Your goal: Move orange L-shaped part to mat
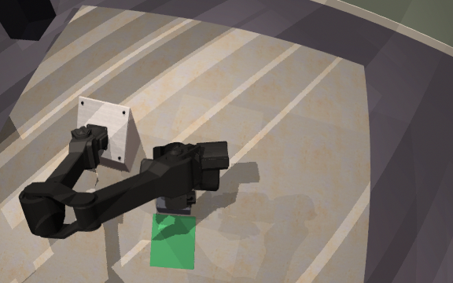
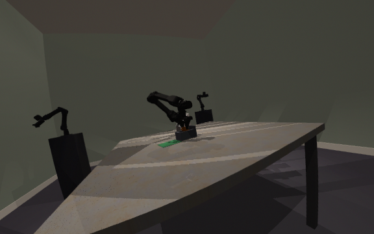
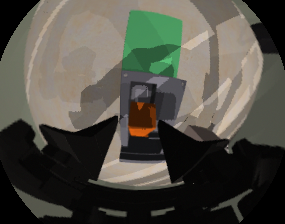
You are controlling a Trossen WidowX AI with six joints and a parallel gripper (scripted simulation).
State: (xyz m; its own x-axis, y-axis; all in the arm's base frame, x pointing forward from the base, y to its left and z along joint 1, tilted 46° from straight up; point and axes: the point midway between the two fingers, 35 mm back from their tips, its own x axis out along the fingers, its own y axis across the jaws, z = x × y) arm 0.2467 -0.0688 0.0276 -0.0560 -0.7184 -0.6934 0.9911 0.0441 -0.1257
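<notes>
The orange L-shaped part is 2 cm behind my gripper tip, 3 cm to the left of it and 3 cm below it. The rest, counted from my gripper tip: green mat: 14 cm to the right, 9 cm below.
</notes>
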